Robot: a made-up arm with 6 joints.
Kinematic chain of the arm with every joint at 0, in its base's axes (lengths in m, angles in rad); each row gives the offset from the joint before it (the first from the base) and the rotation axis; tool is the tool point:
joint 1: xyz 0 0 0.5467 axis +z
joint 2: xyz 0.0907 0 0 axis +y
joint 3: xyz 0 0 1.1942 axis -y
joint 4: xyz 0 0 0.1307 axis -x
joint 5: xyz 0.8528 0 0 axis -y
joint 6: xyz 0.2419 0 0 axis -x
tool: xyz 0 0 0
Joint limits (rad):
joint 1: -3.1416..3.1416
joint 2: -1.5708..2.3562
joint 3: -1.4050..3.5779
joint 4: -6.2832..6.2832
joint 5: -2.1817..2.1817
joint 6: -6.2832..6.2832
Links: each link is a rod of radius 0.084 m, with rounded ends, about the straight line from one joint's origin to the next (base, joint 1, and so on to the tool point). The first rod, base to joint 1, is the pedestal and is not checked.
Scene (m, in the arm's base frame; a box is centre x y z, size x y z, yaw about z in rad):
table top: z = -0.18
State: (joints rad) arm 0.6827 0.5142 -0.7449 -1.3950 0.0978 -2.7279
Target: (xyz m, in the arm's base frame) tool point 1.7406 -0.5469 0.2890
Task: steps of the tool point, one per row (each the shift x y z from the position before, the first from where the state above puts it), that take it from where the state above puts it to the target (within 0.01 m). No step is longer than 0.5 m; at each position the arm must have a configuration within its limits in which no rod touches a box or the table.
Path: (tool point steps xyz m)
1: 0.3207 -0.1564 -0.0566
2: 0.2729 -0.2762 -0.0697
3: 0.1838 -0.3754 -0.0812
4: 0.0628 -0.4411 -0.0905

